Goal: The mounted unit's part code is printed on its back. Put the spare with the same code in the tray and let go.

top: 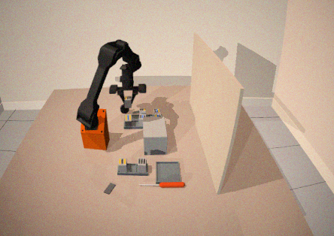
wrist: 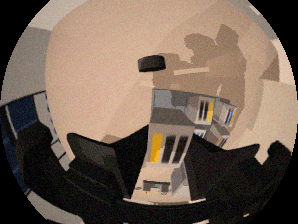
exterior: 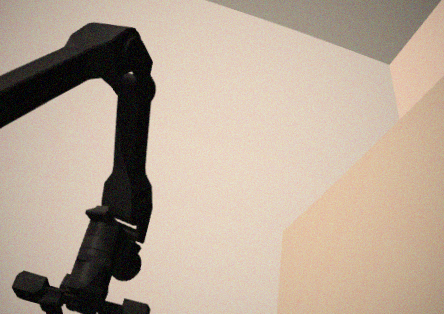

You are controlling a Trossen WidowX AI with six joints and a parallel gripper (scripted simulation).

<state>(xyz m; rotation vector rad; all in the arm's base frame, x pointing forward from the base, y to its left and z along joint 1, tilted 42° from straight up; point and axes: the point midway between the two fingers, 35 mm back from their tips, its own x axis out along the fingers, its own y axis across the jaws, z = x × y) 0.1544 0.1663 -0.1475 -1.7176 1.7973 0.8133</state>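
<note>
The grey tray is 180 mm ahead of my gripper tip, 400 mm to the right of it and 100 mm below it. Round my gripper tip: tall beige panel: 360 mm ahead, 190 mm to the right, 120 mm above; grey mounted unit: 130 mm ahead, 190 mm to the right, 50 mm below; grey spare: 20 mm above.
</note>
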